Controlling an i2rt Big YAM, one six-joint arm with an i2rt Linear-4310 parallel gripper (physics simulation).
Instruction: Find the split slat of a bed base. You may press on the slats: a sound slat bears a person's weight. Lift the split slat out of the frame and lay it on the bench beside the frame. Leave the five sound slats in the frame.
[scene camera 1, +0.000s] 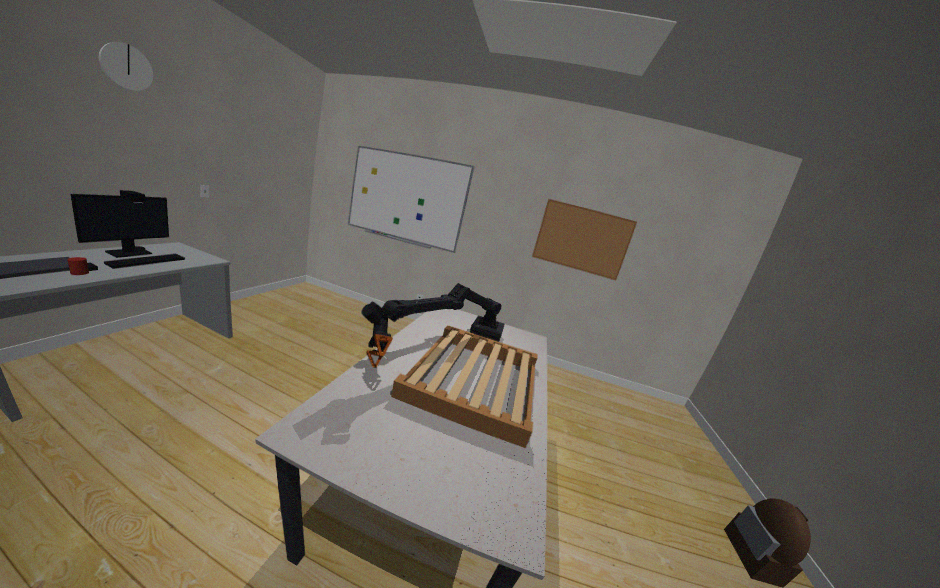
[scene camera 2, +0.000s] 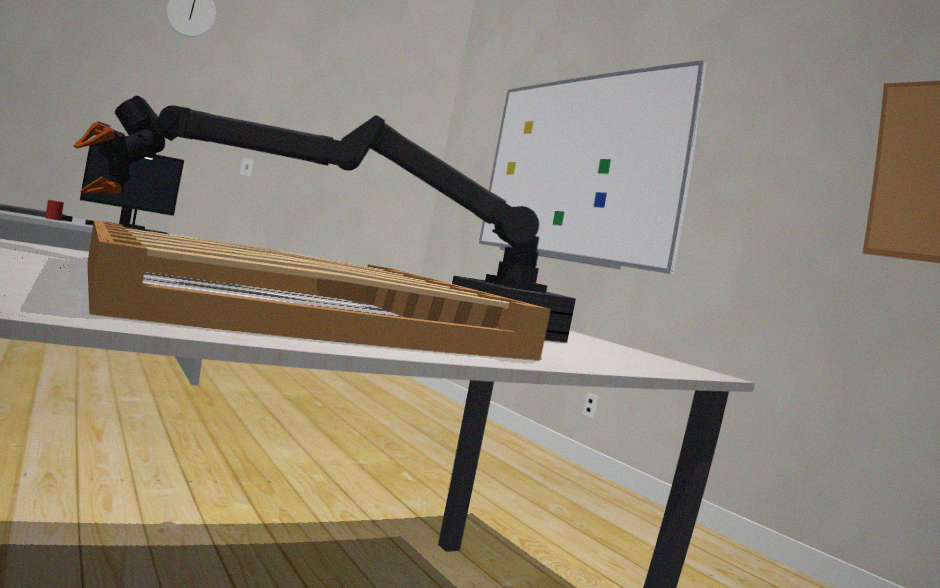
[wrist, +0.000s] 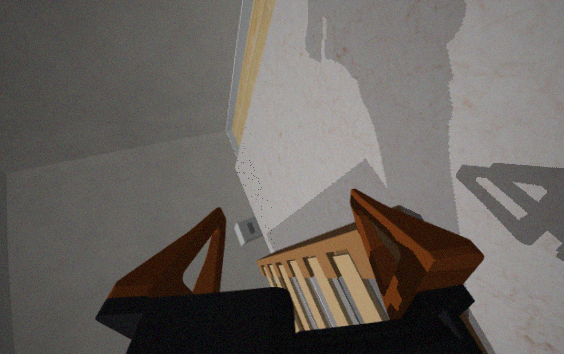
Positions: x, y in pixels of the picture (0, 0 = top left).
Scene:
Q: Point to a slat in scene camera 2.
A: At 155, 252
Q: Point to my gripper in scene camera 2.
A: At 78, 169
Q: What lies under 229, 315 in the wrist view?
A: My gripper.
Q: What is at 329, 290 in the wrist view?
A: A slat.

